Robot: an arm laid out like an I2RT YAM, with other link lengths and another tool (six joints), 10 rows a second.
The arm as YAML. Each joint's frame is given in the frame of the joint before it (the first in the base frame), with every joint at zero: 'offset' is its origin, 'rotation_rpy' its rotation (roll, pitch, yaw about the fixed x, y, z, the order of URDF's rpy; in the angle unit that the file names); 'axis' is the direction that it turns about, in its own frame. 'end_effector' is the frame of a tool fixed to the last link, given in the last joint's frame.
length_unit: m
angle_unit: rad
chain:
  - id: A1
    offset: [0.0, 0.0, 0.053]
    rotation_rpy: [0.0, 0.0, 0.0]
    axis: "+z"
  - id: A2
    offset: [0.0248, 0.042, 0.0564]
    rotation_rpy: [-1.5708, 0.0, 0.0]
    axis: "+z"
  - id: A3
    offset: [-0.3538, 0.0, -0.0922]
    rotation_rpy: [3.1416, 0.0, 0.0]
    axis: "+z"
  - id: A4
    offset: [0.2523, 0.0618, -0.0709]
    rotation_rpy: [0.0, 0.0, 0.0]
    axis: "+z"
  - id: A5
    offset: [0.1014, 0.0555, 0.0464]
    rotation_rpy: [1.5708, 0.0, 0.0]
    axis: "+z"
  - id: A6
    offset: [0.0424, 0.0, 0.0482]
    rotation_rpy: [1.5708, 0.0, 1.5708]
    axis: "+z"
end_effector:
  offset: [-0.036, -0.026, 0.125]
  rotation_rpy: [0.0, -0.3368, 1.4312]
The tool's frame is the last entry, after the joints.
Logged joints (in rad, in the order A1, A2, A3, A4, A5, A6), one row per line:
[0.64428, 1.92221, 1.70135, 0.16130, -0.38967, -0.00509]
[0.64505, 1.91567, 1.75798, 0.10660, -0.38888, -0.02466]
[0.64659, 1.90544, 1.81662, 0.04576, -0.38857, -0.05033]
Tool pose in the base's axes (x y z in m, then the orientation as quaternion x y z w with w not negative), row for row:
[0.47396, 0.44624, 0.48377, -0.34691, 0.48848, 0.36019, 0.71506]
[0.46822, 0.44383, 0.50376, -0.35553, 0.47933, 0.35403, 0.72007]
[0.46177, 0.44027, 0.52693, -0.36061, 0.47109, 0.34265, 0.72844]
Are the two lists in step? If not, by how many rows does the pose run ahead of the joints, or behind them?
The pose runs 1 row ahead of the joints: the pose in row i belongs to the joints in row i + 1.
